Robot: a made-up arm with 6 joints.
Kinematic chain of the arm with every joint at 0, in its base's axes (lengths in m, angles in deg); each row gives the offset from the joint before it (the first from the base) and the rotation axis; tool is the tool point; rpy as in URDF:
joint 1: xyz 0.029 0 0.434 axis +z
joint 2: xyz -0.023 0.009 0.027 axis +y
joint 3: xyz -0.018 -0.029 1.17 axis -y
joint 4: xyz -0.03 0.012 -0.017 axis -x
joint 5: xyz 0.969 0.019 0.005 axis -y
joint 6: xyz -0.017 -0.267 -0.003 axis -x
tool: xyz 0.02 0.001 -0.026 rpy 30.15 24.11 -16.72
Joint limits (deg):
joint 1: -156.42..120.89
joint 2: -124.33..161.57
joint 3: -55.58..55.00
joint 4: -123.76..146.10
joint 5: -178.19..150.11
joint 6: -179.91..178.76
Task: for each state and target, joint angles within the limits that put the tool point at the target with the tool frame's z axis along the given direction. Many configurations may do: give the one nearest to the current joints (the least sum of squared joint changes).
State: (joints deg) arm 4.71 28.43 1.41 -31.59 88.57 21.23
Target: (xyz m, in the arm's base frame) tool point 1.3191 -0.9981 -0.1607 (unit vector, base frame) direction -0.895 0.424 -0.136
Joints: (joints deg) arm -33.45 79.66 33.65 -67.39 125.56 -17.43
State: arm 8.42 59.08 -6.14 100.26 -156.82 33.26
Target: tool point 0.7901 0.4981 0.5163 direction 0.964 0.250 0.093
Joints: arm 20.66 35.77 -46.87 138.23 -163.76 -0.01
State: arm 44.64 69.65 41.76 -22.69 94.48 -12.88
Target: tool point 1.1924 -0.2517 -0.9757 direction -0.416 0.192 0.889
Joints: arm -0.48 114.82 40.24 -31.72 115.16 40.70
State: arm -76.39 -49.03 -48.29 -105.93 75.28 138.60
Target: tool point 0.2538 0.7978 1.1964 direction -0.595 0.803 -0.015
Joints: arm -97.05 -96.92 -13.78 -121.36 79.71 118.34
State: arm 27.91 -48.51 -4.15 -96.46 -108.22 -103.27
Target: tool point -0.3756 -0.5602 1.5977 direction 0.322 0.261 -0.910
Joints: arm 52.52 -75.06 0.48 -87.16 -109.16 -104.25
